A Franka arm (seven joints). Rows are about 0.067 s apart.
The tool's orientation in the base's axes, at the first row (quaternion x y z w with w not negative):
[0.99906 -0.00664 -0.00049 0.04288]
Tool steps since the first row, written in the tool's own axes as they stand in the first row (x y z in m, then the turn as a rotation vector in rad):
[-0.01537 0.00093 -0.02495 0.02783 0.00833 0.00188]
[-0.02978 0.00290 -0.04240 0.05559 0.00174 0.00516]
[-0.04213 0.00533 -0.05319 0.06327 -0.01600 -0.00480]
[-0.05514 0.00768 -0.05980 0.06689 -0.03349 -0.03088]
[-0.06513 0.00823 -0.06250 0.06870 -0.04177 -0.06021]
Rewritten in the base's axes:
[-0.01534 0.00142 0.02494 0.02771 -0.00883 -0.00117]
[-0.02975 0.00114 0.04250 0.05555 -0.00292 -0.00501]
[-0.04211 -0.00019 0.05347 0.06348 0.01551 0.00339]
[-0.05514 -0.00179 0.06026 0.06737 0.03512 0.02787]
[-0.06514 -0.00198 0.06300 0.06934 0.04586 0.05638]

